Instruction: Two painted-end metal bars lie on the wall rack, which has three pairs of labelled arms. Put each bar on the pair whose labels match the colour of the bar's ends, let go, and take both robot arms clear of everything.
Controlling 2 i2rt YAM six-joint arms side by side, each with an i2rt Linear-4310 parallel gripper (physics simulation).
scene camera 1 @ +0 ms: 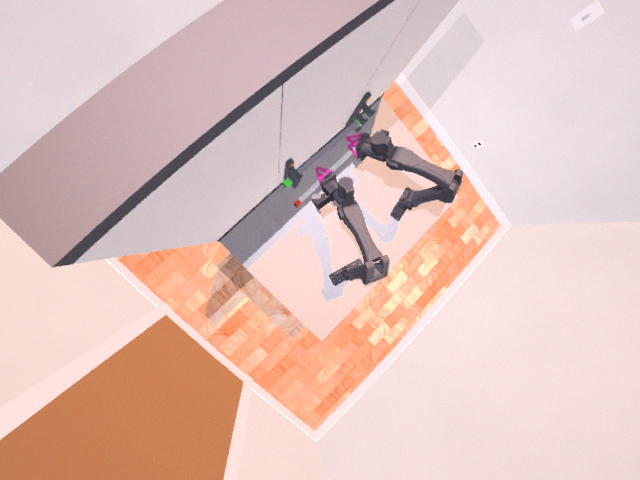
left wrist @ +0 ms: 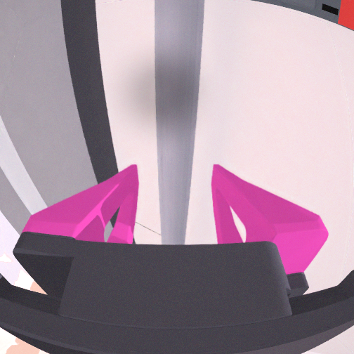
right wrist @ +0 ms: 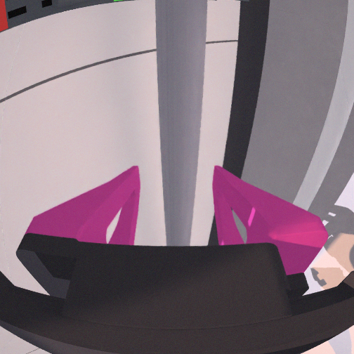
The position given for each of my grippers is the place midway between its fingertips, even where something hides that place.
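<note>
Visible to me: my left gripper (left wrist: 174,173) and my right gripper (right wrist: 176,174), plus a pale wall panel (left wrist: 268,102).
</note>
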